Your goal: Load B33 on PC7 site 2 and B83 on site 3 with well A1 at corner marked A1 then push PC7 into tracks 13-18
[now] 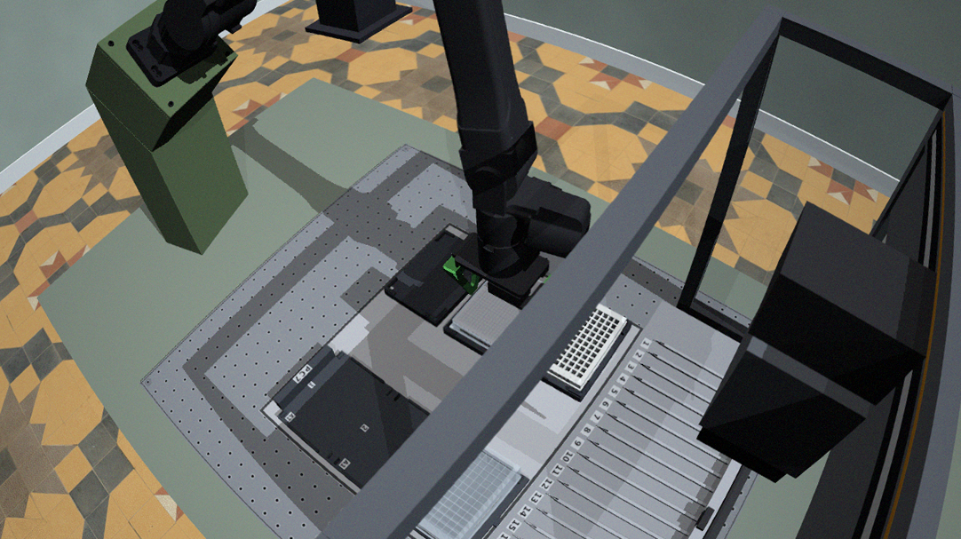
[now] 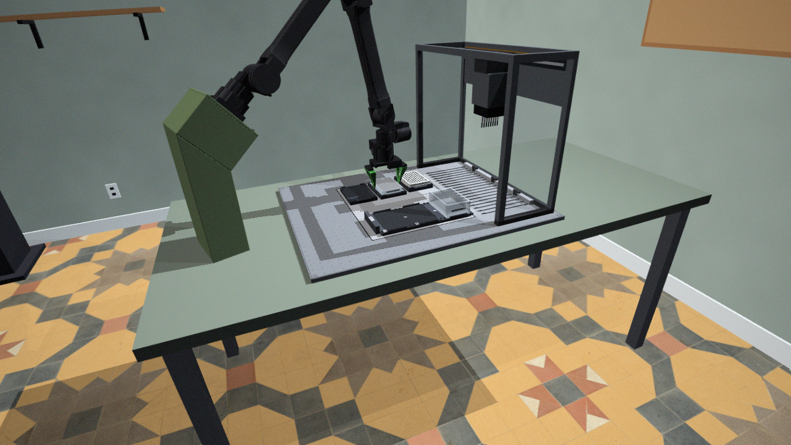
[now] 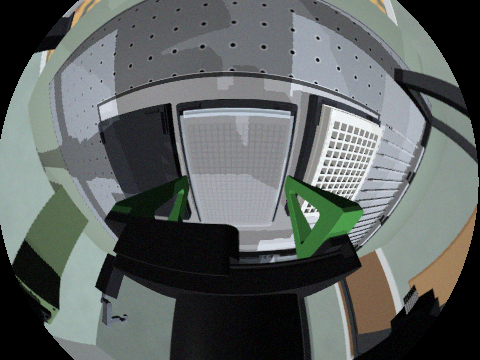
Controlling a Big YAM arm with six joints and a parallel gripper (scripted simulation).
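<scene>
The 384-well plate B33 lies 1 cm below my hand. From my hand the other things lie so: plate nest S1: 11 cm behind, 1 cm to the left, 2 cm below; then white 96-well plate B38: 11 cm ahead, 1 cm to the left, 1 cm below; then plate nest S2: 2 cm below.
</scene>
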